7 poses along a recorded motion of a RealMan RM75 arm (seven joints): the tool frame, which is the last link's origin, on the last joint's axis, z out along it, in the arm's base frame.
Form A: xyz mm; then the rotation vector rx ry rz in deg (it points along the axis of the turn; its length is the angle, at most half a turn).
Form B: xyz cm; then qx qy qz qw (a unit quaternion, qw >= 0). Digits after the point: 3 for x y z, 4 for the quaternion.
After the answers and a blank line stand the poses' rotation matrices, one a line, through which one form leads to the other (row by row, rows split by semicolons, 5 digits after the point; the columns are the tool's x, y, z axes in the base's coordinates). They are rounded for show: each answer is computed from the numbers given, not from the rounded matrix.
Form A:
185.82, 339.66, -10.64, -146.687, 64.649, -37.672
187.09, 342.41, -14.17, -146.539, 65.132, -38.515
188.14, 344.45, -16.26, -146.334, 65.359, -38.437
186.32, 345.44, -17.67, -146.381, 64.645, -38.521
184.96, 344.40, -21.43, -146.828, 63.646, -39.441
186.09, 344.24, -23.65, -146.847, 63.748, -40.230
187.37, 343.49, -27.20, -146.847, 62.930, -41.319
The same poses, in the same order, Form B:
18.582, 33.966, -1.064, -0.8828, 0.3891, -0.2267, 0.1334
18.709, 34.241, -1.417, -0.8809, 0.3915, -0.2315, 0.1312
18.814, 34.445, -1.626, -0.8801, 0.3931, -0.2312, 0.1322
18.632, 34.544, -1.767, -0.8813, 0.3892, -0.2319, 0.1341
18.496, 34.440, -2.143, -0.8830, 0.3828, -0.2372, 0.1321
18.609, 34.424, -2.365, -0.8821, 0.3829, -0.2417, 0.1300
18.737, 34.349, -2.720, -0.8823, 0.3781, -0.2483, 0.1304

0.59440 -0.62652 0.50414; -0.74750 -0.66163 0.05909; 0.29653 -0.41197 -0.86160
0.58624 -0.62898 0.51060; -0.75048 -0.65901 0.04986; 0.30513 -0.41242 -0.85837
0.58408 -0.63081 0.51081; -0.75302 -0.65603 0.05088; 0.30301 -0.41436 -0.85819
0.58944 -0.62387 0.51317; -0.74824 -0.66108 0.05577; 0.30445 -0.41685 -0.85647
0.59443 -0.61334 0.52005; -0.73869 -0.67206 0.05171; 0.31779 -0.41490 -0.85257
0.58994 -0.61273 0.52586; -0.73836 -0.67295 0.04421; 0.32679 -0.41436 -0.84942
0.59083 -0.60245 0.53663; -0.73189 -0.68010 0.04230; 0.33948 -0.41775 -0.84276

